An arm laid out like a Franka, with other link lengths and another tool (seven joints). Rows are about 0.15 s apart.
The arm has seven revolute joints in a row. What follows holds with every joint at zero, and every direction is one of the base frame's.
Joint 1 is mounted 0.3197 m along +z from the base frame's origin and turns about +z.
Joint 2 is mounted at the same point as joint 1 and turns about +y.
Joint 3 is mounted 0.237 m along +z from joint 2 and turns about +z.
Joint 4 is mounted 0.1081 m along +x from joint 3 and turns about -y.
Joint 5 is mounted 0.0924 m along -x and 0.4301 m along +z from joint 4 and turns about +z.
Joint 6 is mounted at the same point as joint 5 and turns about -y.
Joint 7 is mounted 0.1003 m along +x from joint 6 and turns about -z.
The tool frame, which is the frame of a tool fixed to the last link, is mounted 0.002 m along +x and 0.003 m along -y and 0.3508 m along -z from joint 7; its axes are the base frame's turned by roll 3.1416, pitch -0.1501 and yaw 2.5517 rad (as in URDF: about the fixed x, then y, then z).
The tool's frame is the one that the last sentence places.
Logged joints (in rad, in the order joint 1, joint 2, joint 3, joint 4, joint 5, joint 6, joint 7), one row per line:
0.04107 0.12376 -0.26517 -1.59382 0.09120 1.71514 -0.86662
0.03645 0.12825 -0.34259 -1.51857 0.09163 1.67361 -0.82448
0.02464 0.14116 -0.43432 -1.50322 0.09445 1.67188 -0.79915
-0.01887 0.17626 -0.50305 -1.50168 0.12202 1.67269 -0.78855
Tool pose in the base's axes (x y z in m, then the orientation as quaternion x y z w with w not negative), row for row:
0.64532 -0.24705 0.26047 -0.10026 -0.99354 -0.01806 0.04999
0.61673 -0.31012 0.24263 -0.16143 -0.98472 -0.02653 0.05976
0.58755 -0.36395 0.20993 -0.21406 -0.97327 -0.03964 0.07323
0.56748 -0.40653 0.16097 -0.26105 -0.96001 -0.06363 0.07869
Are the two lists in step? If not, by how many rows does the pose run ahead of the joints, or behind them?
The pose runs 2 rows ahead of the joints: the pose in row i belongs to the joints in row i + 2.
